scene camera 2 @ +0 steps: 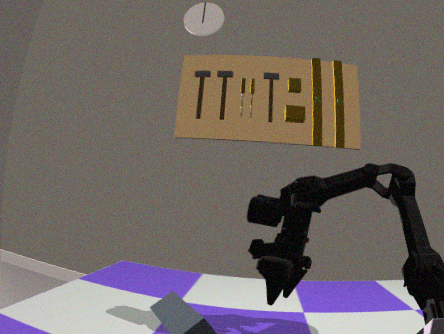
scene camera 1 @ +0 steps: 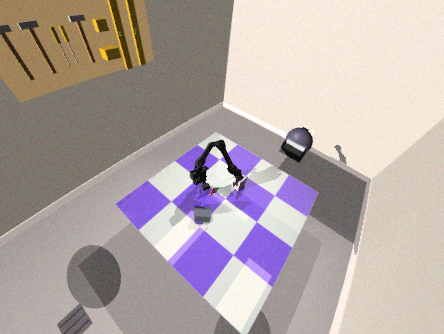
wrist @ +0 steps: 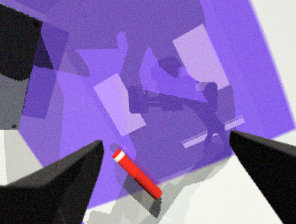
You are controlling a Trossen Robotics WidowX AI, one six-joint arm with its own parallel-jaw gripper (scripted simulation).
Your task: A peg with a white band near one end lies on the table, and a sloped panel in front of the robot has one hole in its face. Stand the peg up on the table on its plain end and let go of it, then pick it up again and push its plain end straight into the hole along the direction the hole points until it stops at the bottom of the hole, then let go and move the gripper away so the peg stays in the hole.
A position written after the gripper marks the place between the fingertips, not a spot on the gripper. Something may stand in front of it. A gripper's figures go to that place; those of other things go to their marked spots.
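You've got the gripper [wrist: 166, 141] at 11 cm from the lens, and then there's a red peg [wrist: 134, 171], which is 20 cm from the lens.
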